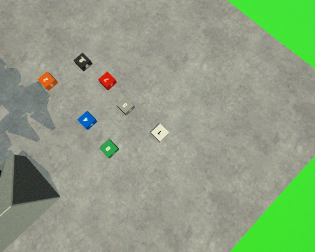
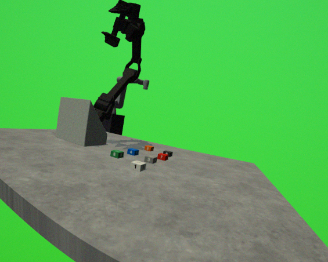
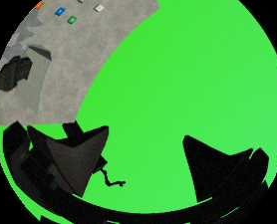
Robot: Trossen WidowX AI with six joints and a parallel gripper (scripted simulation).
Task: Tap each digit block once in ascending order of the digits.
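My gripper tip is now 47 cm above the white 1 block, 25 cm short of it and 1 cm to the left of it. From my gripper tip the other things lie so: green 8 block: 47 cm below, 13 cm ahead, 5 cm to the left; grey block: 47 cm below, 23 cm ahead, 11 cm to the left; blue 4 block: 47 cm below, 14 cm to the left, 13 cm ahead.
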